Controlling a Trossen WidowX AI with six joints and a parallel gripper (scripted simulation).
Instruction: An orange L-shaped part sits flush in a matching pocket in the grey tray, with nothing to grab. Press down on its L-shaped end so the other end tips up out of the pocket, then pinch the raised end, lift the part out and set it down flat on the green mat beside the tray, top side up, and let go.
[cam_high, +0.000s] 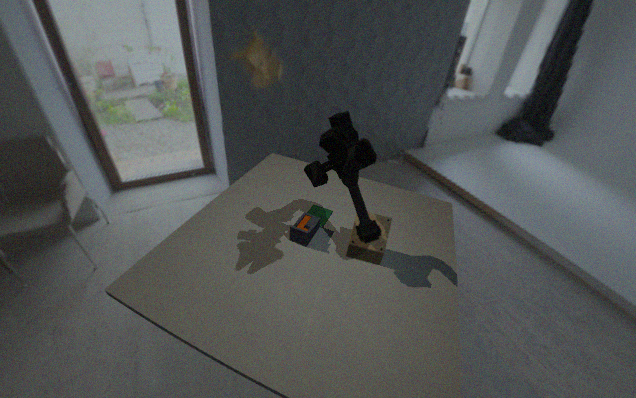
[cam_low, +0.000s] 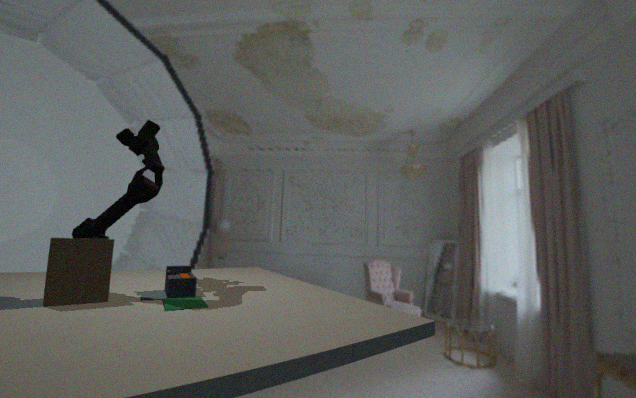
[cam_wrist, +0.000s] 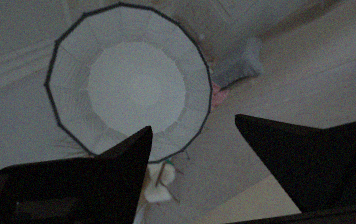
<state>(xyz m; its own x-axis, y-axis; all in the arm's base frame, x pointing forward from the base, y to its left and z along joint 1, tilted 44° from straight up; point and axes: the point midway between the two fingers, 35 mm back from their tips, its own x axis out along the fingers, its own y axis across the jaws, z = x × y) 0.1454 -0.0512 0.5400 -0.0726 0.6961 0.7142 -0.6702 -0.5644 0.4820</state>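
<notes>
Now: the orange L-shaped part 530 mm below my gripper tip, 330 mm to the right of it and 200 mm ahead of it. The rest, counted from my gripper tip: green mat 590 mm below, 500 mm to the right, 210 mm ahead.
</notes>
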